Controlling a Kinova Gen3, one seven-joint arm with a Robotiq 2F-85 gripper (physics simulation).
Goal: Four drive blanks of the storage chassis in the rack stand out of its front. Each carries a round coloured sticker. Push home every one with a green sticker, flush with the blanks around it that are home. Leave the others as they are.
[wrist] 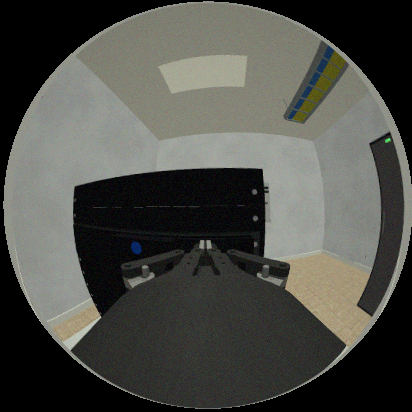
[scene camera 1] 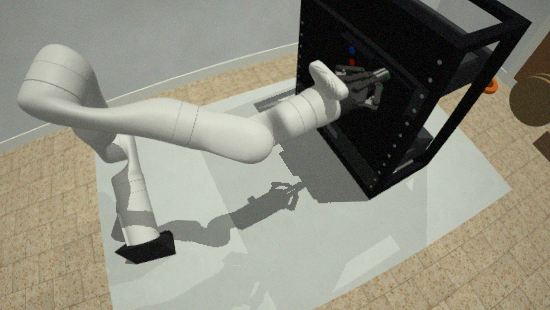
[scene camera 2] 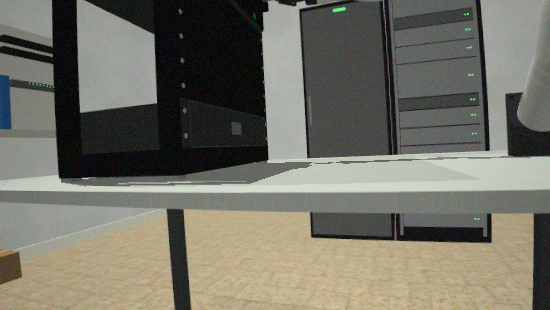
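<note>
The black rack (scene camera 1: 407,116) (scene camera 2: 169,100) (wrist: 165,187) holds the dark storage chassis. A blue sticker (scene camera 1: 352,50) (wrist: 136,247) and, below it in scene camera 1, a red sticker (scene camera 1: 352,62) show left of my gripper. A green sticker (scene camera 1: 388,76) shows in part right at the fingertips; a second green sticker (scene camera 1: 381,87) shows in part below, behind a finger. A sliver of green (scene camera 2: 254,16) shows in scene camera 2. My gripper (scene camera 1: 385,73) (wrist: 204,246) is shut and empty, its tips at or very near the chassis front. How far each blank stands out is too dark to tell.
The rack stands on a pale table (scene camera 1: 280,260) (scene camera 2: 350,200). A dark panel (scene camera 2: 215,125) sits low in the rack. Grey cabinets (scene camera 2: 345,80) stand behind. An orange object (scene camera 1: 491,86) and brown round object (scene camera 1: 532,102) are beyond the rack.
</note>
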